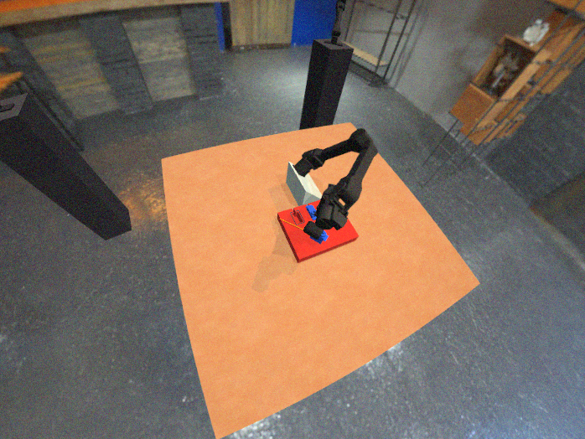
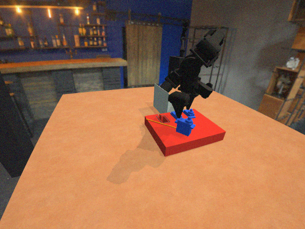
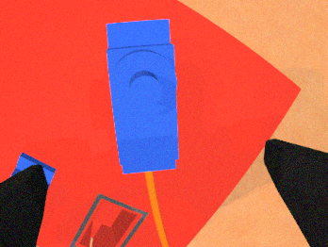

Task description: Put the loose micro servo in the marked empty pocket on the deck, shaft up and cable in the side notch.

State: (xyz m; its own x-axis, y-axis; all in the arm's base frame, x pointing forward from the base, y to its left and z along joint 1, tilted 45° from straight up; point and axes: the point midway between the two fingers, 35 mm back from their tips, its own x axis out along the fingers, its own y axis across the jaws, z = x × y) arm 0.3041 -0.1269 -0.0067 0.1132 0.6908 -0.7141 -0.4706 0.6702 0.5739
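My gripper tip is now 110 mm above the red deck and 50 mm to the right of it.
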